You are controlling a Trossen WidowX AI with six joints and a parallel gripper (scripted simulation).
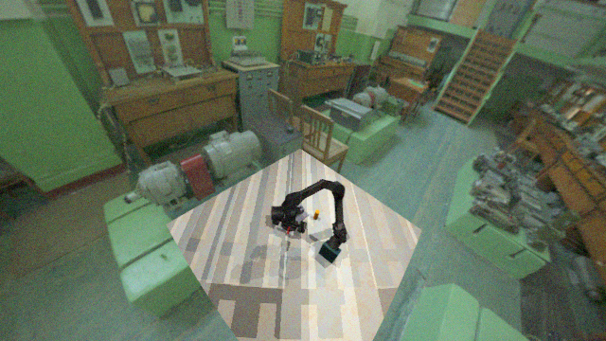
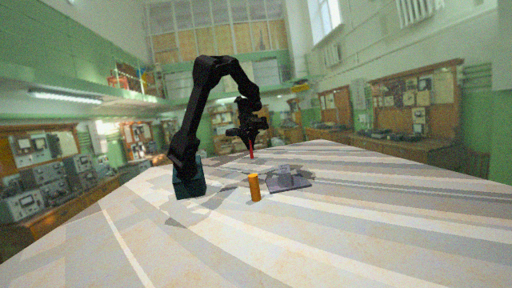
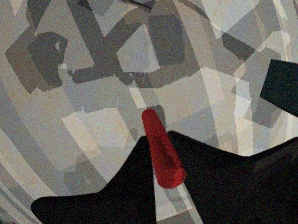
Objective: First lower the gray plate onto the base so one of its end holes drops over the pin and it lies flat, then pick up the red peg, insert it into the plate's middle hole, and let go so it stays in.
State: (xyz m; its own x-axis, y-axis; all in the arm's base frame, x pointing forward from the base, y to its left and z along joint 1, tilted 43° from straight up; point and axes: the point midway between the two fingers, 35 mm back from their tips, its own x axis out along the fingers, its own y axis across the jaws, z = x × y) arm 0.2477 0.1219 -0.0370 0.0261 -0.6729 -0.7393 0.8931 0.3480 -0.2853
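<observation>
Right now the gray plate is 9 cm ahead of my gripper tip, 18 cm to the right of it and 7 cm below it. From my gripper tip the other things lie so: red peg right at my gripper tip; orange cylinder 3 cm behind, 25 cm to the right, 7 cm below; dark base 9 cm ahead, 16 cm to the right, 10 cm below.
</observation>
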